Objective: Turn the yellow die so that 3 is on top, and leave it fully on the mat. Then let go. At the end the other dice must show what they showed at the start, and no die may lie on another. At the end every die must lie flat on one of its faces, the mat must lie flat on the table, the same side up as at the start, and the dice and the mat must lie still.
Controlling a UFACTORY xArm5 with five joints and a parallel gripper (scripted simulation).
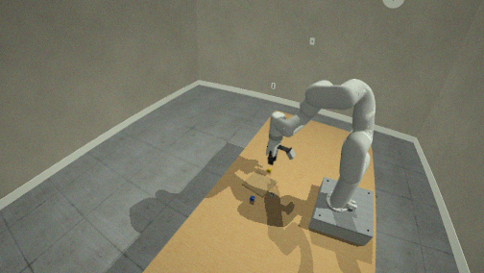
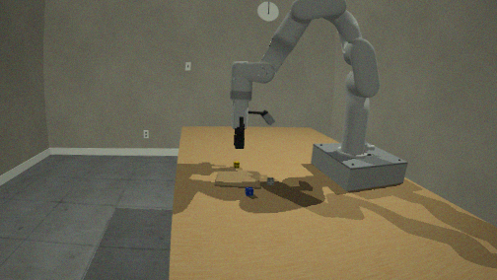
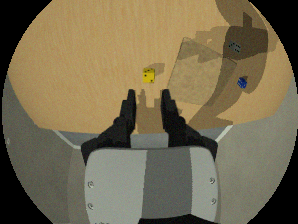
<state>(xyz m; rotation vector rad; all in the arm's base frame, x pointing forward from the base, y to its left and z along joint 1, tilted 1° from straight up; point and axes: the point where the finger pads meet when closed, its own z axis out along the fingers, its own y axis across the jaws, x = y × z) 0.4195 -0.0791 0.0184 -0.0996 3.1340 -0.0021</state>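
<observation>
My gripper is now 9 cm above the yellow die and 1 cm short of it. Round my hand: blue die: 23 cm to the left, 9 cm below, 2 cm behind; grey die: 16 cm to the left, 10 cm behind, 9 cm below; tan mat: 11 cm to the left, 10 cm below.
</observation>
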